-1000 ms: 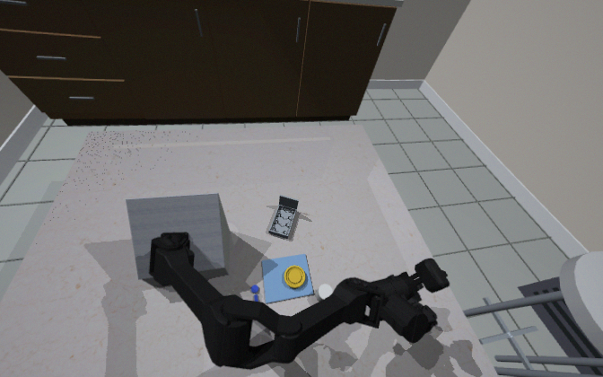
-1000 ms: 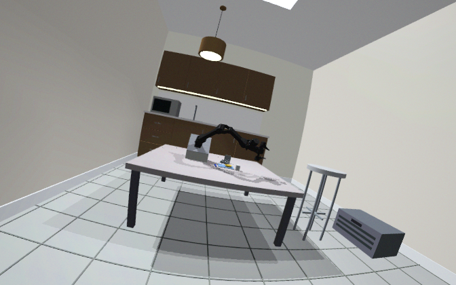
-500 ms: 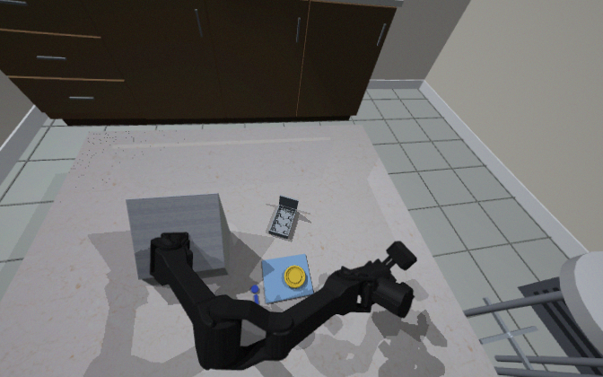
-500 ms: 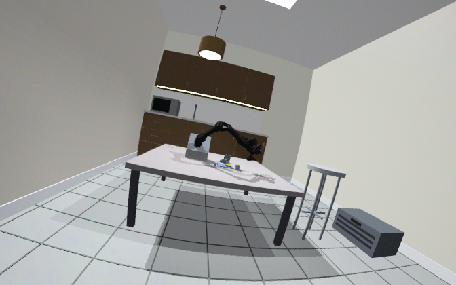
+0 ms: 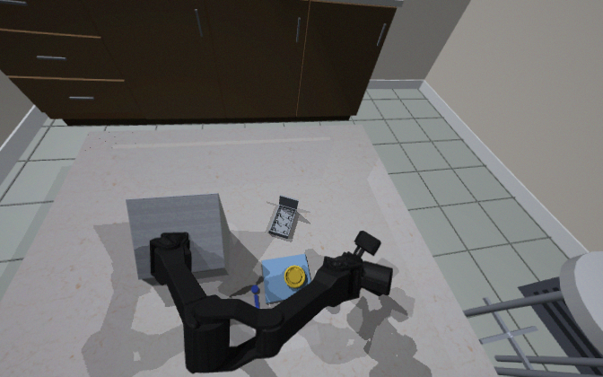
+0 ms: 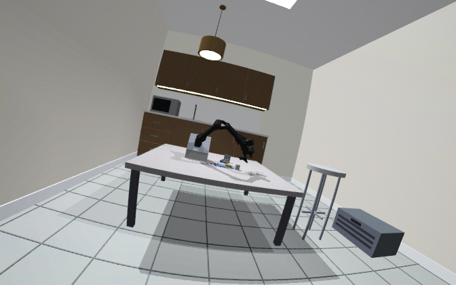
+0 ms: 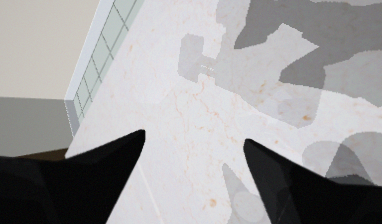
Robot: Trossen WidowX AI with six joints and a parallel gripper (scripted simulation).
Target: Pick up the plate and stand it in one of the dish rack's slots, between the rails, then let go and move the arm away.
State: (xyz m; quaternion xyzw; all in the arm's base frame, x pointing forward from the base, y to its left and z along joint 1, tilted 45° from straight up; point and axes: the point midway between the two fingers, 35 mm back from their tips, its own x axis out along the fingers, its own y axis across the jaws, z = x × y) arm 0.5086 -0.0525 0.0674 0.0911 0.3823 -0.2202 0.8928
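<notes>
Now: gripper tip 20 cm past the yellow plate and 8 cm above it. Also, from my gripper tip: grey dish rack (22 cm behind, 20 cm to the left, 8 cm below); white cup (11 cm behind, 8 cm below, 6 cm to the right); blue utensil (32 cm behind, 10 cm below, 5 cm to the right).
</notes>
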